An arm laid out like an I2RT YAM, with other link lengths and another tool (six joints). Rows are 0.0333 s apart.
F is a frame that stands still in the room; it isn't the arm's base.
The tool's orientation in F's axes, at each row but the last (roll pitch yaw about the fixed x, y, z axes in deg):
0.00, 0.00, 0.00
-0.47, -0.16, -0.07
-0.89, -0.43, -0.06
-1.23, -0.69, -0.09
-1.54, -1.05, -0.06
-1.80, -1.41, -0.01
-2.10, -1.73, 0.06
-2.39, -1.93, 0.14
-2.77, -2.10, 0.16
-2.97, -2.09, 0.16
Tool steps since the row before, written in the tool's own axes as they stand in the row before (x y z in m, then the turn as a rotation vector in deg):
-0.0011, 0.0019, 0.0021, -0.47, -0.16, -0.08
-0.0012, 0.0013, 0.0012, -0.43, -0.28, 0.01
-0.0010, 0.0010, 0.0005, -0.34, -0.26, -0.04
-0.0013, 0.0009, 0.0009, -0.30, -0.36, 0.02
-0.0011, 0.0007, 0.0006, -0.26, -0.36, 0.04
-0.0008, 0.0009, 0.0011, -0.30, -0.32, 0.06
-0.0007, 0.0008, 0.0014, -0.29, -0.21, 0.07
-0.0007, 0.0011, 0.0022, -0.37, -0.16, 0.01
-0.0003, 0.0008, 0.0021, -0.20, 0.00, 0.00
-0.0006, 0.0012, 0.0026, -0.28, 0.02, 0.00
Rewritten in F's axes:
-0.0011, 0.0019, 0.0021, -0.47, -0.16, -0.08
-0.0012, 0.0013, 0.0012, -0.43, -0.28, 0.01
-0.0010, 0.0010, 0.0005, -0.34, -0.26, -0.04
-0.0013, 0.0009, 0.0009, -0.30, -0.36, 0.02
-0.0011, 0.0007, 0.0006, -0.26, -0.36, 0.04
-0.0008, 0.0009, 0.0011, -0.30, -0.32, 0.06
-0.0007, 0.0008, 0.0013, -0.29, -0.21, 0.07
-0.0008, 0.0012, 0.0021, -0.37, -0.16, 0.00
-0.0004, 0.0009, 0.0020, -0.20, 0.00, -0.01
-0.0007, 0.0013, 0.0025, -0.28, 0.02, -0.01

